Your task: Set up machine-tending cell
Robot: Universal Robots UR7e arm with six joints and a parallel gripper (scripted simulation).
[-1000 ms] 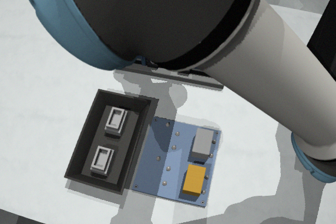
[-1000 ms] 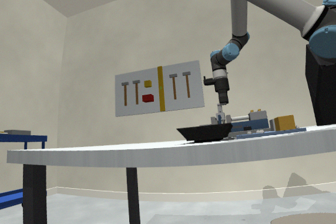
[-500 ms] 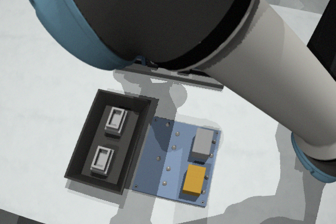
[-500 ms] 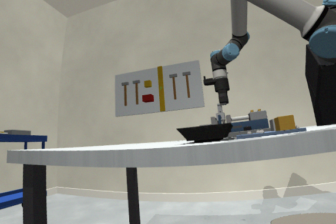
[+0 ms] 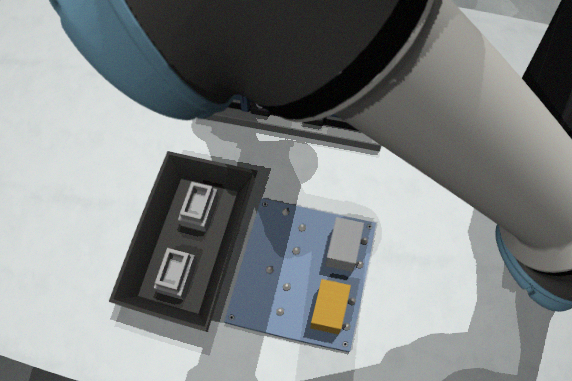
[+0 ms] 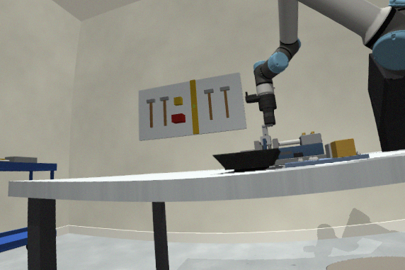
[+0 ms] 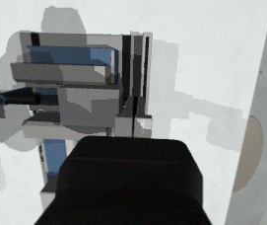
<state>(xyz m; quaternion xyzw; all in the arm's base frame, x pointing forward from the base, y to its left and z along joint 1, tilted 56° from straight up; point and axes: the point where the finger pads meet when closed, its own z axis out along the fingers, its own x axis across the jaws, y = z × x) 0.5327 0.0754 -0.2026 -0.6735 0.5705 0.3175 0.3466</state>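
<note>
Right now my hand is 80 mm past the blue base, 80 mm above it and 70 mm to the right of it. Also, from my hand: brass blank: 410 mm to the left, 250 mm behind, 100 mm below.
</note>
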